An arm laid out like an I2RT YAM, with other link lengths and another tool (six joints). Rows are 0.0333 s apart.
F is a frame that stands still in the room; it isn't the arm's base.
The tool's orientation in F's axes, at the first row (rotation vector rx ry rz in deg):
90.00, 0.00, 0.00
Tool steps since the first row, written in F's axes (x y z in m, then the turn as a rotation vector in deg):
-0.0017, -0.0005, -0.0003, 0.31, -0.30, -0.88
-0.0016, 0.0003, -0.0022, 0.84, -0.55, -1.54
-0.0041, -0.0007, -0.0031, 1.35, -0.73, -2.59
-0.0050, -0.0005, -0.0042, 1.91, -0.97, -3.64
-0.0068, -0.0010, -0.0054, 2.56, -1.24, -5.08
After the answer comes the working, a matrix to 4 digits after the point.
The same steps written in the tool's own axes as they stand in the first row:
-0.0017, -0.0003, 0.0005, 0.31, -0.88, 0.30
-0.0016, -0.0022, -0.0003, 0.84, -1.54, 0.55
-0.0041, -0.0031, 0.0007, 1.35, -2.59, 0.73
-0.0050, -0.0042, 0.0005, 1.91, -3.64, 0.97
-0.0068, -0.0054, 0.0010, 2.56, -5.08, 1.24

The tool's axes in the first row as the columns of a matrix, in F's axes (rounded; the answer above uses it unrounded):
1.0000, 0.0000, 0.0000
0.0000, 0.0000, -1.0000
0.0000, 1.0000, 0.0000

